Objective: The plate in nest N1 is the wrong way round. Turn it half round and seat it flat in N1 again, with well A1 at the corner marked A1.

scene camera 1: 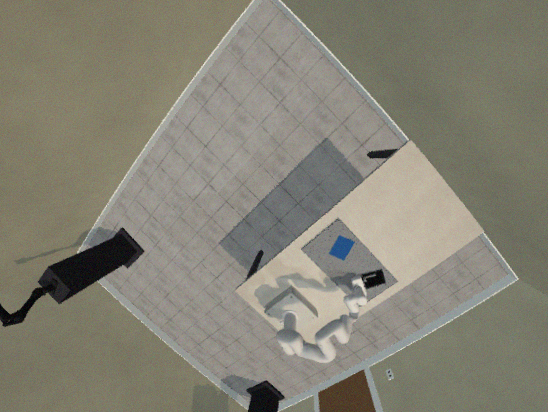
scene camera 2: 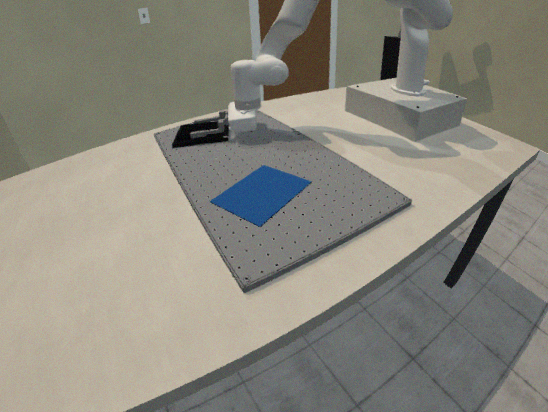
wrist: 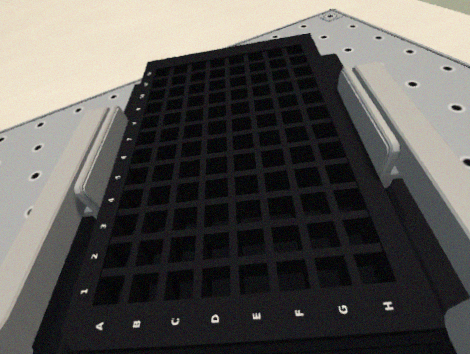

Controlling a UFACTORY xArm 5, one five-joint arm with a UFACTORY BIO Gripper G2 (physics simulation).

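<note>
The black well plate [wrist: 235, 305] [scene camera 1: 380, 278] lies over the black nest N1 [wrist: 329, 61]. In the wrist view its letters A to H run along the near edge and its numbers up the left side, so well A1 is at the near left corner. My gripper [wrist: 236, 135] [scene camera 2: 195, 128] [scene camera 1: 371, 277] is shut on the plate, one pad against each long side. The plate looks level in the wrist view. The nest's A1 corner mark cannot be made out. Whether the plate touches the nest floor is hidden.
The grey perforated board [scene camera 2: 320, 220] [scene camera 1: 320, 245] bears the nest near its far end. A flat blue rectangle [scene camera 2: 261, 195] [scene camera 1: 342, 248] lies on the board. The arm's grey base block [scene camera 2: 382, 107] stands on the cream table [scene camera 2: 100, 250].
</note>
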